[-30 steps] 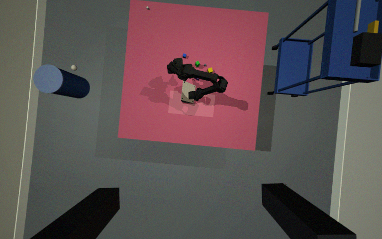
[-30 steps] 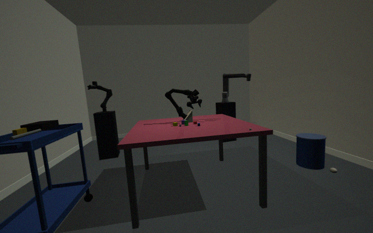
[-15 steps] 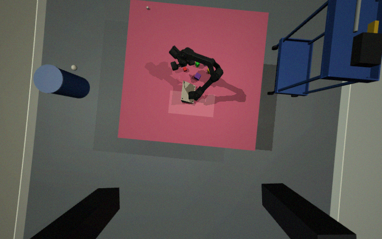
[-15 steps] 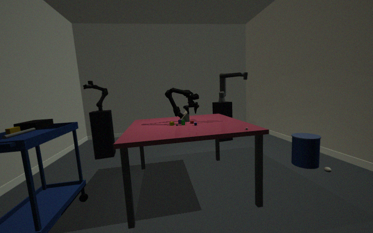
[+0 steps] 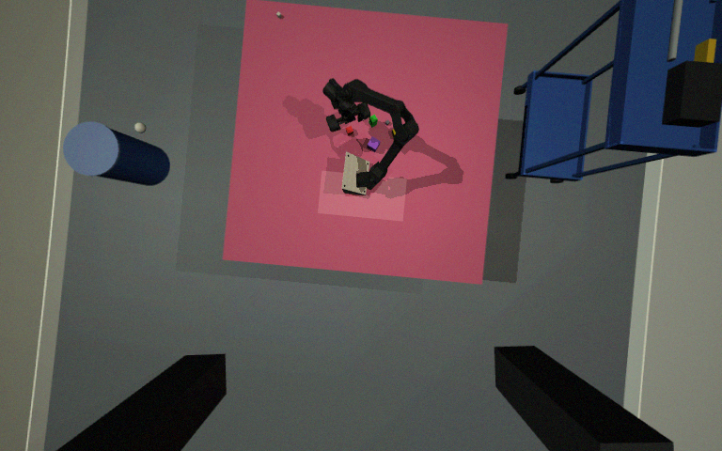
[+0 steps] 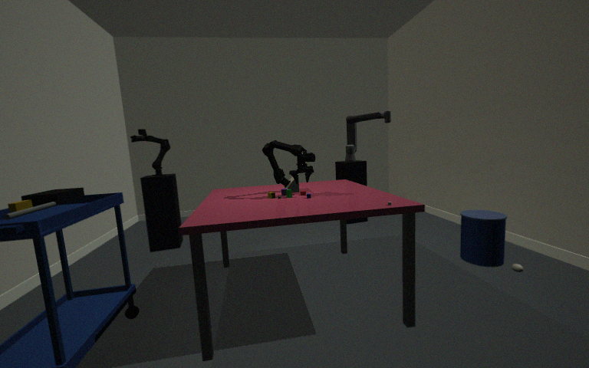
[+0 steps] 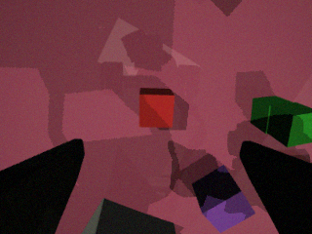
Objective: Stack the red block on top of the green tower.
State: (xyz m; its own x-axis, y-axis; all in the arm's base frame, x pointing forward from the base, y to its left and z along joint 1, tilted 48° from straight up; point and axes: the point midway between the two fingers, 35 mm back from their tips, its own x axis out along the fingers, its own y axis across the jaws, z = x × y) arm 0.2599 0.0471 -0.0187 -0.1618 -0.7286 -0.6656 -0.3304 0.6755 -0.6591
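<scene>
Now: the red block 7 cm below my gripper tip. Round my gripper tip: blue block 13 cm ahead, 7 cm below; then purple block 11 cm to the right, 7 cm behind, 6 cm below; then yellow block 23 cm to the right, 7 cm below, 2 cm behind.
</scene>
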